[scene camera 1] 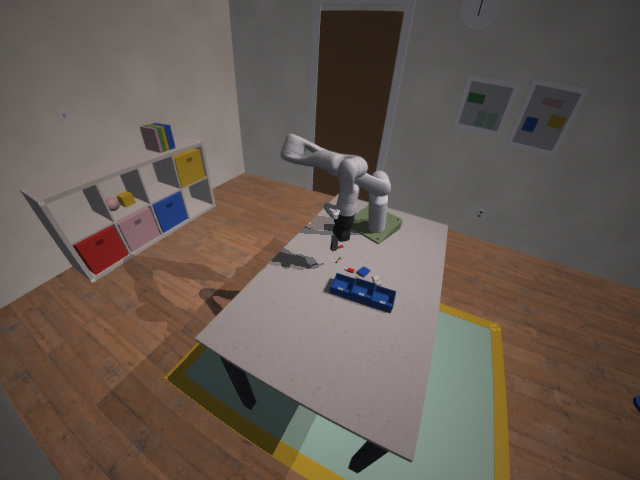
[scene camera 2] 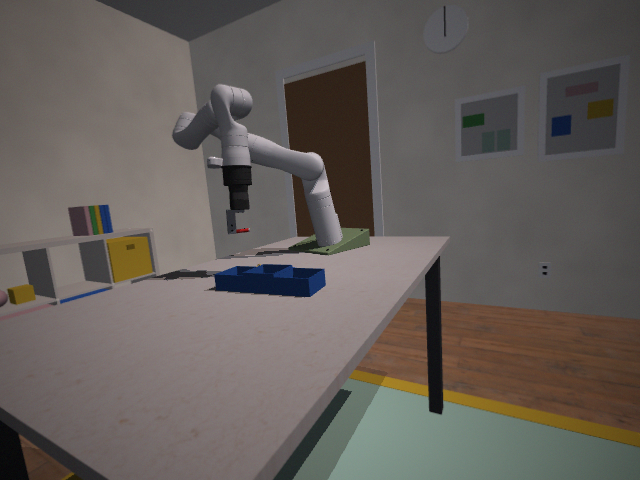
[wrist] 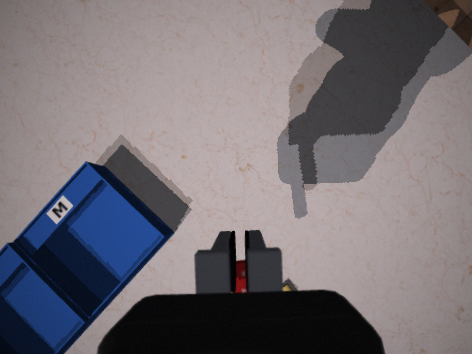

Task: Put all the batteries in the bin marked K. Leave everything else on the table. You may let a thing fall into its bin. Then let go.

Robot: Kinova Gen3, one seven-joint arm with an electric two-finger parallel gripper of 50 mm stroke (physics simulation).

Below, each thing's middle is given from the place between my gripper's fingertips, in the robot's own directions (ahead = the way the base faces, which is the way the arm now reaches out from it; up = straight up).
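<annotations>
Blue three-compartment tray (scene camera 2: 275, 279): my hand 100 mm above it, 40 mm short of it, 180 mm to the right of it.
</annotations>
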